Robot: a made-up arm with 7 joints.
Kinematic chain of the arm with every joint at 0, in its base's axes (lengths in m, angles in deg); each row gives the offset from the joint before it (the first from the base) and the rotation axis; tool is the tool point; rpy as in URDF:
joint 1: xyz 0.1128 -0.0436 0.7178 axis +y
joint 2: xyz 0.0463 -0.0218 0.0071 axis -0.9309 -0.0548 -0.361
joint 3: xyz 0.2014 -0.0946 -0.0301 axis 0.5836 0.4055 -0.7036
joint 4: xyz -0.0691 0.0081 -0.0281 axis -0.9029 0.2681 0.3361
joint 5: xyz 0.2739 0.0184 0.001 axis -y
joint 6: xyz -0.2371 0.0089 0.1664 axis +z
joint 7: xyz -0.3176 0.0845 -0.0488 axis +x
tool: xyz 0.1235 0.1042 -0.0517 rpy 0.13 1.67 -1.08
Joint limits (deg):
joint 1: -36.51..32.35
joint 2: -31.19..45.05
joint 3: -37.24..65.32
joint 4: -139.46..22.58
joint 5: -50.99..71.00
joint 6: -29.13..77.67
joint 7: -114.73..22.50
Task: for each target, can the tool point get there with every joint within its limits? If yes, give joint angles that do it. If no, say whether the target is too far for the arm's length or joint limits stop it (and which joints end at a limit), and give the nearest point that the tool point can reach.
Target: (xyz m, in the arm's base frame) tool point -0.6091 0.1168 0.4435
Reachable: no: joint limits stop it (at a limit: joint 1, joint 2, joint 4, joint 5, joint 7) | nearest point -0.2141 -0.0032 0.5008 | short by 0.417 m
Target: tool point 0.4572 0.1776 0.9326
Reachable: yes | joints -30.09 -0.89 54.57 -32.70 46.72 -0.28 4.83
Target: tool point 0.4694 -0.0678 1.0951
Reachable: yes | joints -25.77 9.23 20.99 -111.87 55.22 -3.68 -40.99
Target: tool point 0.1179 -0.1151 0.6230
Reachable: yes | joints 22.10 36.28 -2.82 -65.34 5.86 33.35 -63.44
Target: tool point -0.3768 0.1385 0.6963
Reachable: no: joint limits stop it (at a limit: joint 1, joint 2, joint 4, joint 5, joint 7) | nearest point -0.1879 0.0591 0.6586 | short by 0.208 m
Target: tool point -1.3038 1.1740 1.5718
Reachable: no: too far | nearest point -0.0879 0.0743 1.0730 | short by 1.714 m
